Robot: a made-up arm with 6 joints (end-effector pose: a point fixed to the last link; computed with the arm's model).
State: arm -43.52 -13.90 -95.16 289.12 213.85 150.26
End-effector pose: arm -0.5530 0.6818 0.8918 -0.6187 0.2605 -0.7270 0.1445
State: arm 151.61 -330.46 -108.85 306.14 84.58 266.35
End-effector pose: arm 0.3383 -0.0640 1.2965 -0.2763 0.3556 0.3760 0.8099
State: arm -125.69 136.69 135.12 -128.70 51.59 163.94
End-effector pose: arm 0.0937 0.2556 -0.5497 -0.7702 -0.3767 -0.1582 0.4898
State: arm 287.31 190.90 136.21 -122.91 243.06 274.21
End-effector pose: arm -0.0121 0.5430 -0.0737 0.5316 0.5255 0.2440 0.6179
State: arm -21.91 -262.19 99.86 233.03 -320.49 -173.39
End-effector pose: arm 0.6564 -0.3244 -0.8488 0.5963 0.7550 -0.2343 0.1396
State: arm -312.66 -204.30 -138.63 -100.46 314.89 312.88
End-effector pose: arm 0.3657 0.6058 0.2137 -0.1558 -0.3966 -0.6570 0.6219
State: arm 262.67 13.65 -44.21 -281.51 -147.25 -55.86
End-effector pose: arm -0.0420 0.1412 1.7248 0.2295 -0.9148 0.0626 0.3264
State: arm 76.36 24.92 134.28 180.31 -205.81 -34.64
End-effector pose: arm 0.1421 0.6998 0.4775 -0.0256 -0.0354 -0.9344 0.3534
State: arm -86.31 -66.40 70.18 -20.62 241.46 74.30
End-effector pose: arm 0.0153 0.9748 1.3430 -0.8432 0.0150 -0.1413 0.5184
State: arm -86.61 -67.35 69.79 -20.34 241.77 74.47
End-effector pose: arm 0.0185 0.9990 1.3269 -0.8476 0.0143 -0.1422 0.5109
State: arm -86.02 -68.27 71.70 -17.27 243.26 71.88
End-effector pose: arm 0.0017 0.9958 1.3182 -0.8355 -0.0306 -0.1412 0.5301
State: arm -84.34 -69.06 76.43 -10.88 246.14 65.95
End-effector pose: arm -0.0386 0.9532 1.3188 -0.7921 -0.1246 -0.1411 0.5806
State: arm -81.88 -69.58 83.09 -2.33 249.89 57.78
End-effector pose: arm -0.0907 0.8731 1.3227 -0.7069 -0.2406 -0.1482 0.6484
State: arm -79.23 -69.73 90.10 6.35 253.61 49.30
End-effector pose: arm -0.1368 0.7719 1.3216 -0.5920 -0.3403 -0.1646 0.7118
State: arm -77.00 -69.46 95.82 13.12 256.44 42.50
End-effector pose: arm -0.1654 0.6771 1.3153 -0.4833 -0.4016 -0.1841 0.7558
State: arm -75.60 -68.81 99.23 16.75 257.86 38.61
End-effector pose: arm -0.1764 0.6108 1.3113 -0.4142 -0.4267 -0.1988 0.7790
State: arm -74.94 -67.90 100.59 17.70 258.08 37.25
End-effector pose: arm -0.1764 0.5730 1.3146 -0.3867 -0.4309 -0.2065 0.7888
